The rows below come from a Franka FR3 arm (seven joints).
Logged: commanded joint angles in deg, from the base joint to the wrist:
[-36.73, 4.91, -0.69, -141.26, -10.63, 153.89, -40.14]
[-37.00, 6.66, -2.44, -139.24, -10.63, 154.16, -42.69]
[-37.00, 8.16, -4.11, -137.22, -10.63, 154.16, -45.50]
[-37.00, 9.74, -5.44, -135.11, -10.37, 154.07, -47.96]
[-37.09, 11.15, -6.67, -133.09, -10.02, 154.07, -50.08]
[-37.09, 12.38, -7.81, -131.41, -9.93, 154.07, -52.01]
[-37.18, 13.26, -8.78, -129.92, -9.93, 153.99, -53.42]
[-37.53, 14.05, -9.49, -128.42, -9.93, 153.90, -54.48]
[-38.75, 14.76, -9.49, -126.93, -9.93, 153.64, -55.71]
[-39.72, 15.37, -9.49, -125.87, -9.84, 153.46, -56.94]
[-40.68, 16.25, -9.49, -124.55, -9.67, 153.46, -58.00]
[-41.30, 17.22, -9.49, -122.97, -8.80, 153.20, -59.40]
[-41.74, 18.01, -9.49, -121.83, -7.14, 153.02, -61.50]
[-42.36, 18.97, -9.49, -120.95, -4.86, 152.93, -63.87]
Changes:
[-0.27, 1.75, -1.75, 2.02, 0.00, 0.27, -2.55]
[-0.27, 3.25, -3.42, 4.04, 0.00, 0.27, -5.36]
[-0.27, 4.83, -4.75, 6.15, 0.26, 0.18, -7.82]
[-0.36, 6.24, -5.98, 8.17, 0.61, 0.18, -9.94]
[-0.36, 7.47, -7.12, 9.85, 0.70, 0.18, -11.87]
[-0.45, 8.35, -8.09, 11.34, 0.70, 0.10, -13.28]
[-0.80, 9.14, -8.80, 12.84, 0.70, 0.01, -14.34]
[-2.02, 9.85, -8.80, 14.33, 0.70, -0.25, -15.57]
[-2.99, 10.46, -8.80, 15.39, 0.79, -0.43, -16.80]
[-3.95, 11.34, -8.80, 16.71, 0.96, -0.43, -17.86]
[-4.57, 12.31, -8.80, 18.29, 1.83, -0.69, -19.26]
[-5.01, 13.10, -8.80, 19.43, 3.49, -0.87, -21.36]
[-5.63, 14.06, -8.80, 20.31, 5.77, -0.96, -23.73]

